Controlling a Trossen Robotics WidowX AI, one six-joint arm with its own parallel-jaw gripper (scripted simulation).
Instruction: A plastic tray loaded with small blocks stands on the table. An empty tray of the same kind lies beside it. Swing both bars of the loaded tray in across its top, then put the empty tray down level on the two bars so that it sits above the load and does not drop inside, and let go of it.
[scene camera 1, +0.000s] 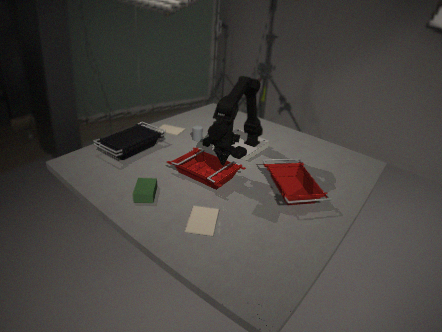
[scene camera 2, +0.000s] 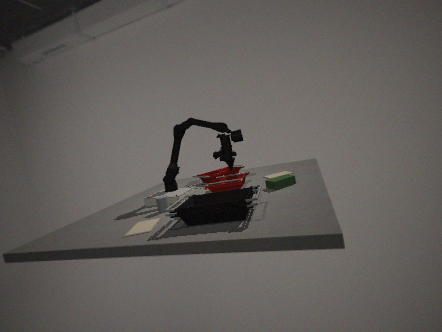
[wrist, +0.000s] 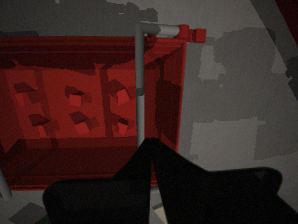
Note:
The gripper (scene camera 1: 222, 164) is shut, holding nothing. Also in view: a red tray (scene camera 1: 295, 184), a beige card (scene camera 1: 202, 220) and a wire bar (wrist: 140, 28).
The gripper shows as well in the wrist view (wrist: 150, 142).

